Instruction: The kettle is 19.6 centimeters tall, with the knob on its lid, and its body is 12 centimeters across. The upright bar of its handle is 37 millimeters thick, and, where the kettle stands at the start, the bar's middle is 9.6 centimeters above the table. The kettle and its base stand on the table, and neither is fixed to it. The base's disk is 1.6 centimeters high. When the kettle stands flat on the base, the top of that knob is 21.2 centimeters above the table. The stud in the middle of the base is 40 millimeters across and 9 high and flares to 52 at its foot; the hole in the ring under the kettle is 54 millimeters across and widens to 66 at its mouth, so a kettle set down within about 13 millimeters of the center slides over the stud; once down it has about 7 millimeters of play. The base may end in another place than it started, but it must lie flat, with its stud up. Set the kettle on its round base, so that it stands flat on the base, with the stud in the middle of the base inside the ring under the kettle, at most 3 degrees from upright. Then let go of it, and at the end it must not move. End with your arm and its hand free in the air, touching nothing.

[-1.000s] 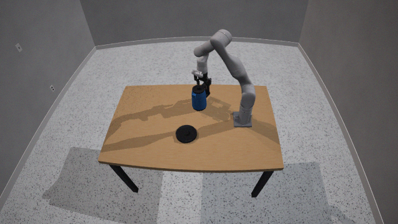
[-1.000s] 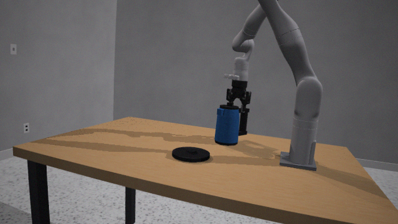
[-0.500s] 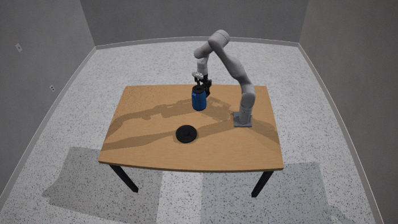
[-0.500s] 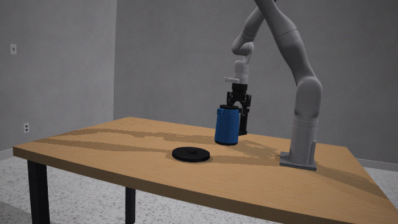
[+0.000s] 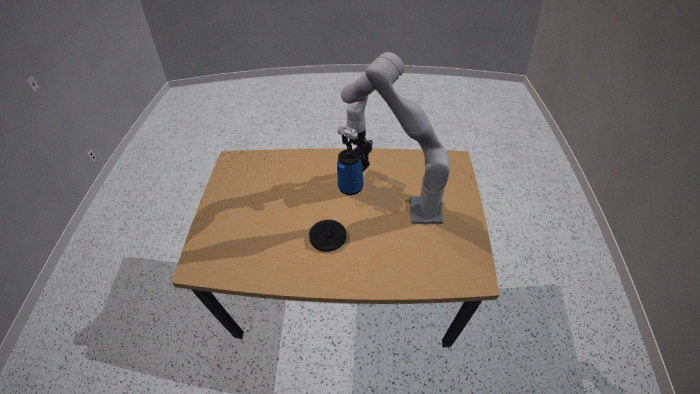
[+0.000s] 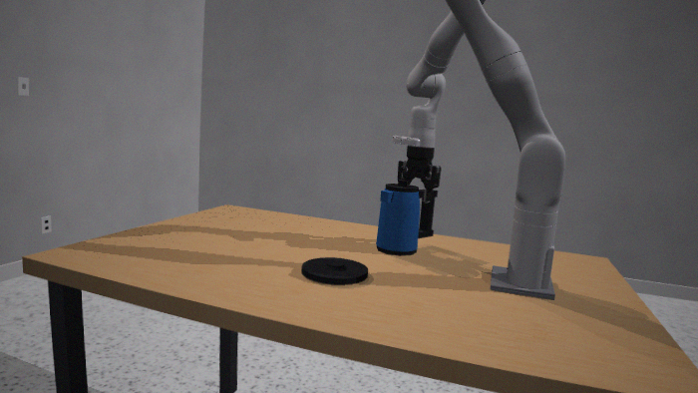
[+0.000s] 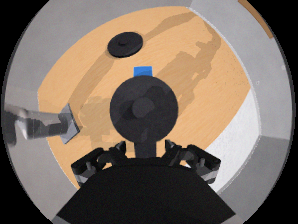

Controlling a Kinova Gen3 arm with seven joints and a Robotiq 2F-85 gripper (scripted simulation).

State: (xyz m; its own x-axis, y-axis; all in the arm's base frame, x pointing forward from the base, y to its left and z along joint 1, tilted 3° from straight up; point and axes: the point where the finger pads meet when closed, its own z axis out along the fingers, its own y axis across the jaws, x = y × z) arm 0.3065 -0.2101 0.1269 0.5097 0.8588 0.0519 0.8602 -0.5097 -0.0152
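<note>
The blue kettle lies 1 cm ahead of my hand, 2 cm to the left of it and 5 cm below it. The rest, counted from my hand: round black base (11 cm ahead, 33 cm to the left, 14 cm below).
</note>
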